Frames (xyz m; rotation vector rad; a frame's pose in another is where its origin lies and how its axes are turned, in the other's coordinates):
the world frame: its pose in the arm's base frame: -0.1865 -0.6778 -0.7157 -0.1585 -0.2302 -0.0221
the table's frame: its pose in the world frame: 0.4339 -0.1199 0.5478 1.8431 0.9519 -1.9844
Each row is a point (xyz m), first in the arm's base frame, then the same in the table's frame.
Working: the arm's base frame: its pose in the table's frame: -0.0236 -0.6253 -0.3608 -1.9461 -0.6901 1.7553

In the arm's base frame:
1: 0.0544 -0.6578 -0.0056
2: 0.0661 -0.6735 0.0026
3: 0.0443 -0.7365 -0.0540
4: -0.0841 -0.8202 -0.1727
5: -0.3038 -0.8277 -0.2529
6: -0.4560 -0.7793 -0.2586
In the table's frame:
1: -0.0653 -0.0754 0.0019
2: -0.0738 -0.0560 0.0015
3: -0.0241 -0.0192 0.0634
4: 0.0777 -0.0314 0.2280
5: 0.1402 -0.1606 0.4128
6: 0.1381 -0.2928 0.5026

